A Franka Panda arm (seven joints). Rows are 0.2 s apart.
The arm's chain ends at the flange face. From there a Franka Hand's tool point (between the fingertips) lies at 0.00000 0.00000 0.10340 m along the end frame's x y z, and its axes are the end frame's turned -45 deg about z.
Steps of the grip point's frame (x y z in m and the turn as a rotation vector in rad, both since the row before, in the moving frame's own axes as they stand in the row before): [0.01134 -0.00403 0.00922 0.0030 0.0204 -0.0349]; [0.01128 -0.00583 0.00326 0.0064 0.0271 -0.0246]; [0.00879 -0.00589 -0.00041 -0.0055 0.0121 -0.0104]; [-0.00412 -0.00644 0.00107 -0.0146 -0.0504 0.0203]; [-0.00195 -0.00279 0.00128 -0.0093 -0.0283 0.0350]
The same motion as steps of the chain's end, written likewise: [0.00393 -0.00914 0.00924 0.0165 0.0123 -0.0349]; [0.00237 -0.00963 0.00330 0.0237 0.0146 -0.0246]; [0.00077 -0.00989 -0.00040 0.0047 0.0124 -0.0104]; [-0.00480 -0.00636 0.00121 -0.0460 -0.0253 0.0203]; [-0.00191 -0.00332 0.00133 -0.0266 -0.0134 0.0350]
